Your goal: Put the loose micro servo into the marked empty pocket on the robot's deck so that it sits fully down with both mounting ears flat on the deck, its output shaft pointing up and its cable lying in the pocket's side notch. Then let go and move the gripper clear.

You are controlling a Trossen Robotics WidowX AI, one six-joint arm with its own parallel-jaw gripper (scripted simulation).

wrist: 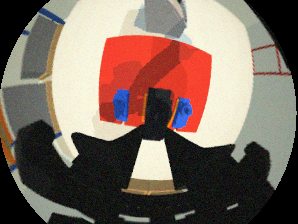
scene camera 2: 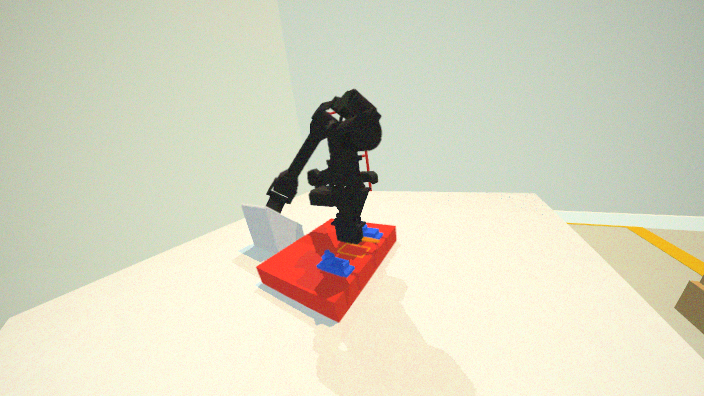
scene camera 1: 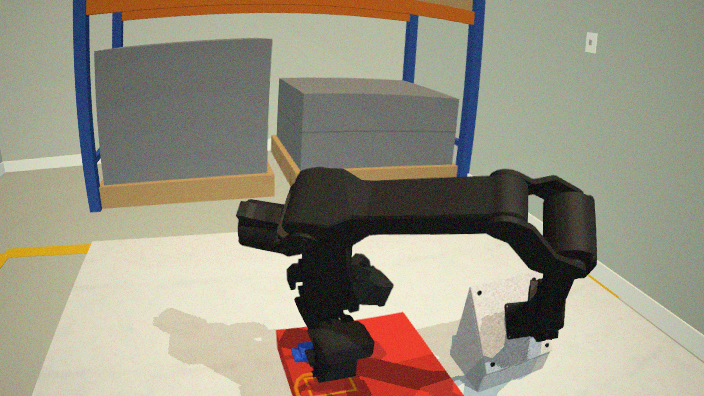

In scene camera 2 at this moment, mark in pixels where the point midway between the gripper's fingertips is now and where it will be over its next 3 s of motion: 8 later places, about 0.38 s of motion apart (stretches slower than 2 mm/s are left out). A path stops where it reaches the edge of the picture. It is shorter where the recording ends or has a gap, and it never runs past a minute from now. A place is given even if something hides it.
My gripper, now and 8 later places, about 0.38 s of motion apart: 353, 222; 355, 226; 356, 229; 356, 232; 357, 236; 357, 240; 358, 244; 358, 247; 356, 243
